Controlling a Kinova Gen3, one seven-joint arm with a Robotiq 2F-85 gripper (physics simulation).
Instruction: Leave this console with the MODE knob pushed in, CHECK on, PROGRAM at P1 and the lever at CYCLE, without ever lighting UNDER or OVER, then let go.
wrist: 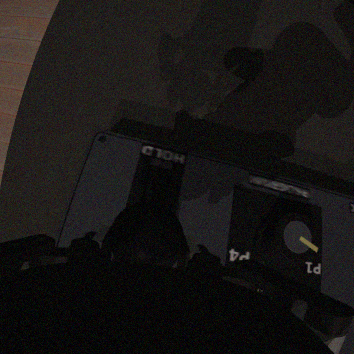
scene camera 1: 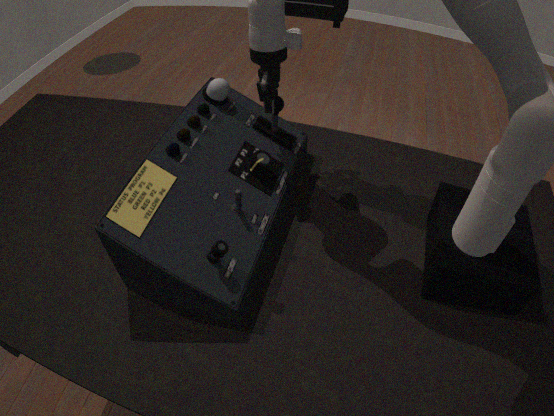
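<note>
The console (scene camera 1: 195, 185) (wrist: 100, 200) stands tilted on the table. My gripper (scene camera 1: 271, 106) (wrist: 145, 246) is shut on the dark ball knob of the lever (scene camera 1: 275, 123) (wrist: 145, 227); the lever stands near the middle of its slot, between the end labels. HOLD (wrist: 163, 154) is legible in the wrist view. The PROGRAM knob (scene camera 1: 262, 158) (wrist: 297, 236) has its yellow pointer toward P1. The CHECK toggle (scene camera 1: 238, 198) stands mid-panel; its tilt is hard to tell. The black MODE knob (scene camera 1: 220, 247) is near the lower end; its depth is unclear. UNDER and OVER are not legible.
Several dark, coloured lamps, including a blue one (scene camera 1: 174, 150), line the far side, near a white ball (scene camera 1: 218, 90). A yellow status card (scene camera 1: 141, 198) lies on the panel. The robot's base plate (scene camera 1: 435, 270) is at the right on the dark table (scene camera 1: 350, 350).
</note>
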